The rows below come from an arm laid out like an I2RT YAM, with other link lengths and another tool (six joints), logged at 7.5 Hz.
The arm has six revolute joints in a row. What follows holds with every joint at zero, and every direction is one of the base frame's. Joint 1 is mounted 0.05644 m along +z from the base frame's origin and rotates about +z. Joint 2 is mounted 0.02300 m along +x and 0.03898 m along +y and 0.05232 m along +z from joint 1 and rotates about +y. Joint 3 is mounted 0.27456 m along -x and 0.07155 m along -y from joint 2 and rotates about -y. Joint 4 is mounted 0.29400 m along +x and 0.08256 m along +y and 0.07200 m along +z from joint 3 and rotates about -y. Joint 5 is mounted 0.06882 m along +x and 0.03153 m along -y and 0.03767 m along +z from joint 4 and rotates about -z. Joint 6 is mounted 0.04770 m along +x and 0.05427 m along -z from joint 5 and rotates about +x. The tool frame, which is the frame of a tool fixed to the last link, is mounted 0.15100 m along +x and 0.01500 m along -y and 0.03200 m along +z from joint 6; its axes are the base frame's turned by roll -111.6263, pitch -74.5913 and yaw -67.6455 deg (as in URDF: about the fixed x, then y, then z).
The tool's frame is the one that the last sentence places.
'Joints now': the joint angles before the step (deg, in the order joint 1, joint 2, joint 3, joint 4, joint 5, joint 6). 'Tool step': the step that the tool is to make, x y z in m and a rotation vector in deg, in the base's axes. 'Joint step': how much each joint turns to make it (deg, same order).
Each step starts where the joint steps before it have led.
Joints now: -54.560, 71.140, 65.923, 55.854, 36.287, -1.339
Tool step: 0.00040, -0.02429, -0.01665, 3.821, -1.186, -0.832
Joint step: -0.997, 2.694, 1.578, -3.033, 2.261, 2.789
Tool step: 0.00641, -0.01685, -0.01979, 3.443, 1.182, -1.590
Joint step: 0.010, 2.255, -0.045, -0.845, 1.819, -0.571
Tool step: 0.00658, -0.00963, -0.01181, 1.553, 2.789, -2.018
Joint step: -0.021, 1.987, -0.384, 1.571, 0.493, -3.163
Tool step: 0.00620, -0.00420, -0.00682, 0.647, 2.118, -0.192
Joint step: 0.022, 0.664, -0.754, 0.682, -0.769, -1.534
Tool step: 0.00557, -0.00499, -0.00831, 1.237, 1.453, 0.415
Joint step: 0.016, 0.291, -0.663, -0.793, -0.628, -0.150
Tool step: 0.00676, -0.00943, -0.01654, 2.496, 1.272, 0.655
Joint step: -0.016, 0.579, -0.915, -1.858, -0.300, 0.907
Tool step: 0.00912, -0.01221, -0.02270, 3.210, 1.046, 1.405
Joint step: -0.011, 0.869, -1.061, -2.588, -0.629, 2.038
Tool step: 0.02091, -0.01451, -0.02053, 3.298, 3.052, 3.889
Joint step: 0.010, 1.200, -0.222, -4.025, -3.697, 1.672
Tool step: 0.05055, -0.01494, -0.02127, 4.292, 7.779, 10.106
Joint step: 0.324, 1.496, 1.365, -7.912, -10.546, 0.141
